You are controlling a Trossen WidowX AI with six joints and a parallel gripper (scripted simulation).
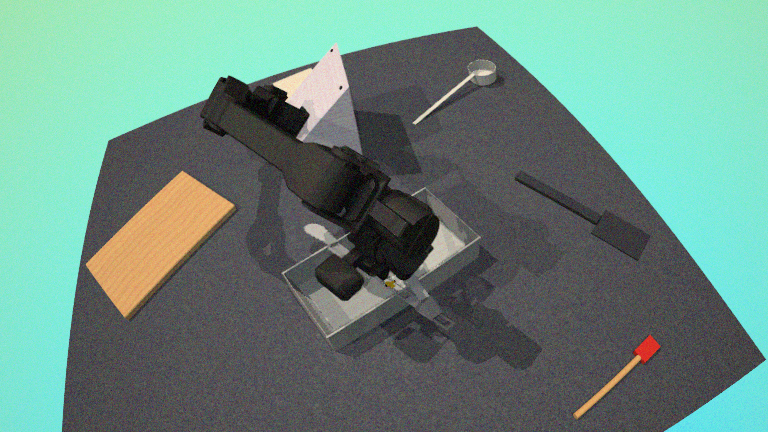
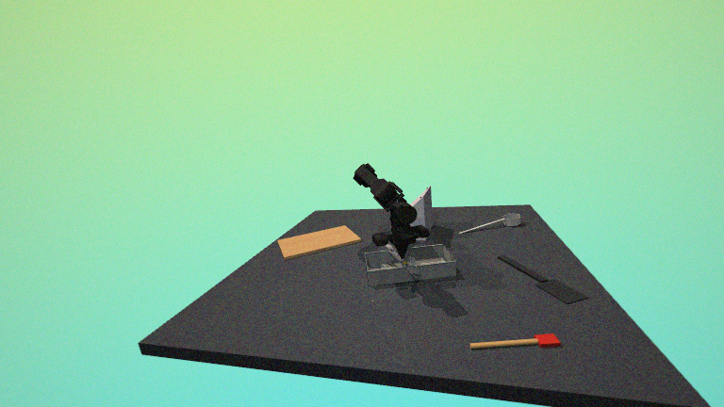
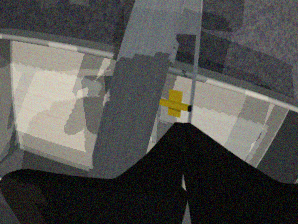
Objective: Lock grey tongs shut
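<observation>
Right now the roasting tin is 50 mm below my gripper tip, 50 mm behind it and 20 mm to the left of it. Also, from my gripper tip: wooden board (410 mm to the right, 380 mm behind, 70 mm below); black spatula (430 mm to the left, 70 mm below, 30 mm ahead).
</observation>
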